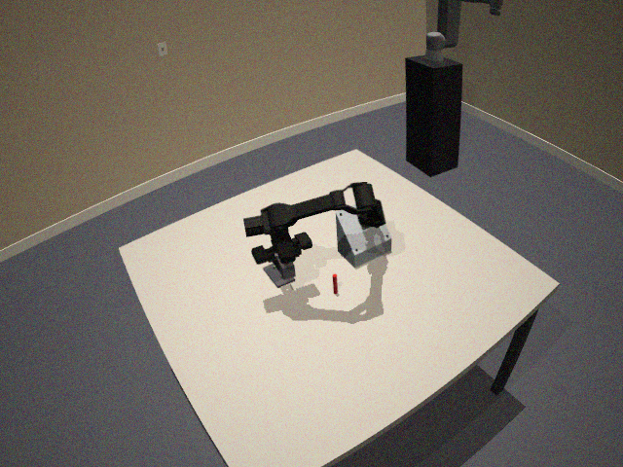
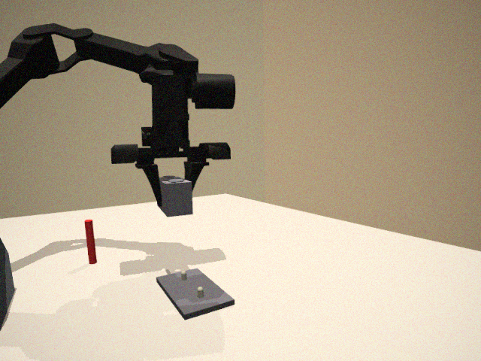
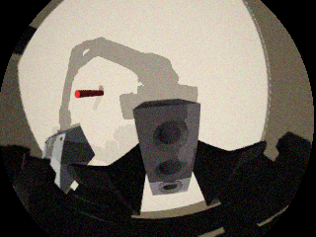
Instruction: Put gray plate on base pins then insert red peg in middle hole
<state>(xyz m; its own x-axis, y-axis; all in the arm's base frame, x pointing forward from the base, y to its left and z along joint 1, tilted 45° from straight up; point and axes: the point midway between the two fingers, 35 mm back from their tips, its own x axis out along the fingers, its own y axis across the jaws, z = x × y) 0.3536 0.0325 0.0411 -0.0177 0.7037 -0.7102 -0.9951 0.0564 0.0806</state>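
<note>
Right now the red peg is 130 mm behind my gripper tip, 90 mm to the left of it and 70 mm below it. Round my gripper tip: gray plate: 30 mm above.
</note>
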